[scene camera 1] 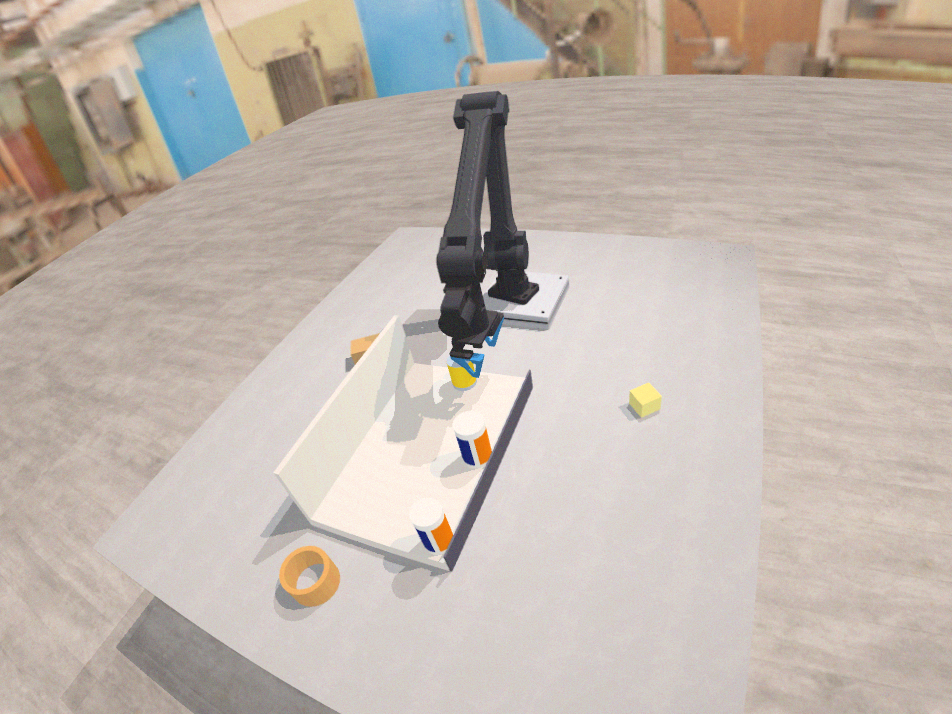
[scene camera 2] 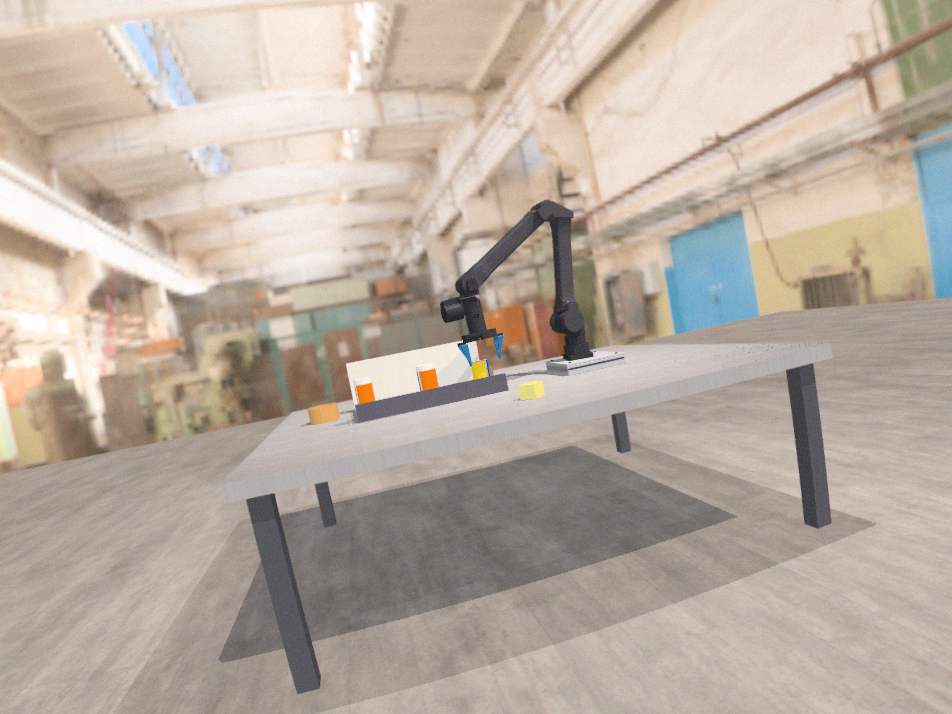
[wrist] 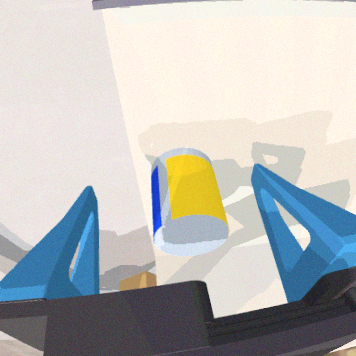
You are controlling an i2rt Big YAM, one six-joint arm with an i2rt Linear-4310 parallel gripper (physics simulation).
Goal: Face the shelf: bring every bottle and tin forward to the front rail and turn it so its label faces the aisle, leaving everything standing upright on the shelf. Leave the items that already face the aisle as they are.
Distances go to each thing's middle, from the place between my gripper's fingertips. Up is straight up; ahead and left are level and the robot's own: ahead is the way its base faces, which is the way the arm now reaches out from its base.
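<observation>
Cream shelf (scene camera 1: 385,439): my hand is 20 mm to the left of it, 210 mm short of it and 10 mm above it. Counted from my hand: dark rail (scene camera 2: 373,410) 130 mm to the left, 180 mm ahead, 70 mm below; shelf back wall (scene camera 1: 308,472) 170 mm to the right, 240 mm ahead, 10 mm below; shelf tray (scene camera 1: 411,452) 20 mm to the right, 210 mm ahead, 80 mm below. Going by their middles, the shelf back wall is the farthest from my hand of the things named here.
</observation>
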